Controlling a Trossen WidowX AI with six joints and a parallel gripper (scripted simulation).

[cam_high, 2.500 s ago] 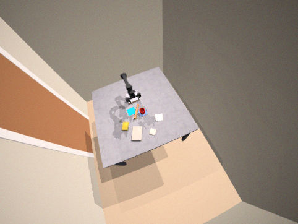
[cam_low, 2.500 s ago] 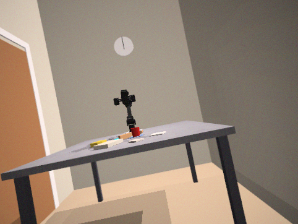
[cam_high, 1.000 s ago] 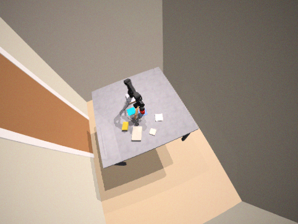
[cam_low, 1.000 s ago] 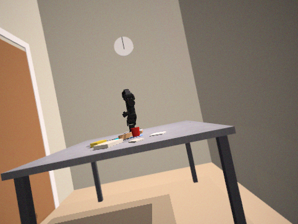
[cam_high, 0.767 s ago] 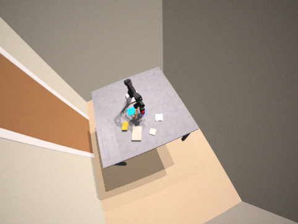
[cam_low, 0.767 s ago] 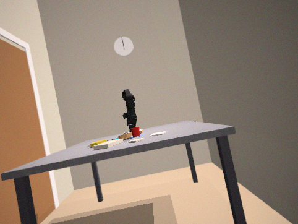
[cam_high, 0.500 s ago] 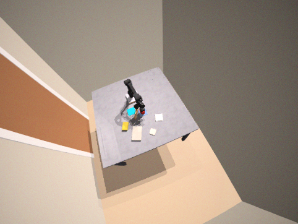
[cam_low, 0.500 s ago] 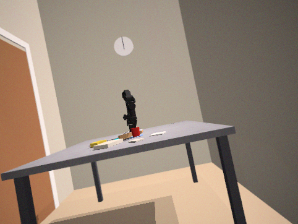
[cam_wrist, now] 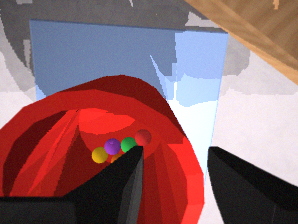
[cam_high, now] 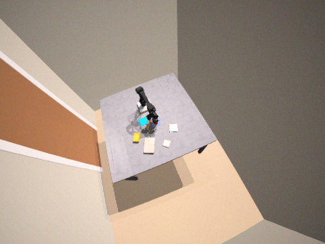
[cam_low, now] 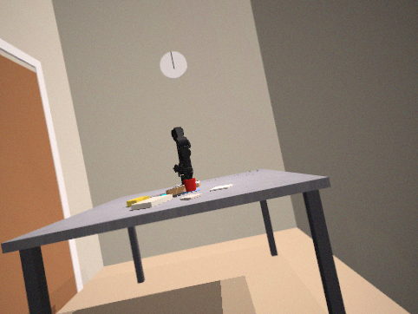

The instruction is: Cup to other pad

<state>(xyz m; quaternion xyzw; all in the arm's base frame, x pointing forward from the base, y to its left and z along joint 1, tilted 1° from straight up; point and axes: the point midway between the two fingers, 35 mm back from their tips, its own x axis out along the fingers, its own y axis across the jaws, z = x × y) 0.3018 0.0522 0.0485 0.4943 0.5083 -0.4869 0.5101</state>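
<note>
My gripper tip is now 60 mm past the cyan pad, 150 mm to the left of it and 50 mm above it. The rest, counted from my gripper tip: yellow block (130 mm ahead, 290 mm to the right, 30 mm below); wooden bar (20 mm behind, 70 mm to the right, 30 mm below).
</note>
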